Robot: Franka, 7 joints.
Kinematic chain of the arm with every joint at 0, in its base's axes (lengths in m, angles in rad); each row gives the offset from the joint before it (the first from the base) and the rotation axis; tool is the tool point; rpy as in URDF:
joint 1: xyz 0 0 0.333 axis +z
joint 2: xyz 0 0 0 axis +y
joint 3: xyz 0 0 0.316 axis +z
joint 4: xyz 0.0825 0 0 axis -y
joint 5: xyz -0.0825 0 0.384 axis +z
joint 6: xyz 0 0 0 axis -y
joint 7: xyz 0.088 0 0 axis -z
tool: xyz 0 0 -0.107 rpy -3.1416 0 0
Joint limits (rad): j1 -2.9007..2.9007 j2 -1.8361..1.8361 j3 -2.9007..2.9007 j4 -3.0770..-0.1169 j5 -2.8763..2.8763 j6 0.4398..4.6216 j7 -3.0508..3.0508
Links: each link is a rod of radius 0.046 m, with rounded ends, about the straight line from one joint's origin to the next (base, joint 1, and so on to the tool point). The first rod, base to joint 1, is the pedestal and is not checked.
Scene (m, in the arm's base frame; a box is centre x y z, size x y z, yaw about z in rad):
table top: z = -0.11
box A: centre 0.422 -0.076 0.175 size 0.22 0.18 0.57 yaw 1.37
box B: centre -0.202 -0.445 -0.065 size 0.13 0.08 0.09 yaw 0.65
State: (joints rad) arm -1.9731 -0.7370 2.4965 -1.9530 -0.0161 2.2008 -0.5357
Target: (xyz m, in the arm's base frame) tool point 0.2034 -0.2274 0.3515
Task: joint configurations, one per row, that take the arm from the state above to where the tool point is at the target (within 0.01 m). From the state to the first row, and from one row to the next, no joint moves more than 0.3 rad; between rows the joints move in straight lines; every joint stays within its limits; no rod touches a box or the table.
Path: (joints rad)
1: -2.0106 -0.4579 2.4390 -1.9191 -0.1654 2.3583 -0.7384
2: -2.0481 -0.1788 2.3815 -1.8852 -0.3147 2.5157 -0.9411
3: -2.0855 0.1003 2.3241 -1.8514 -0.4641 2.6732 -1.1438
4: -2.1230 0.3794 2.2666 -1.8175 -0.6134 2.8307 -1.3465
5: -2.1605 0.6585 2.2091 -1.7836 -0.7627 2.9881 -1.5492
6: -2.1980 0.9376 2.1516 -1.7497 -0.9120 3.1456 -1.7519
7: -2.2355 1.2167 2.0942 -1.7158 -1.0613 3.3031 -1.9545
8: -2.2730 1.4958 2.0367 -1.6820 -1.2107 3.4605 -2.1572
9: -2.3776 1.3073 1.9880 -1.9145 -1.1313 3.5804 -1.8870
10: -2.4822 1.1188 1.9394 -2.1470 -1.0519 3.7004 -1.6167
11: -2.5868 0.9303 1.8907 -2.3795 -0.9725 3.8203 -1.3465
12: -2.6915 0.7419 1.8421 -2.6120 -0.8931 3.9402 -1.0762
13: -2.7961 0.5534 1.7934 -2.8445 -0.8137 4.0601 -0.8060
14: -2.9007 0.3649 1.7447 -3.0770 -0.7343 4.1801 -0.5357

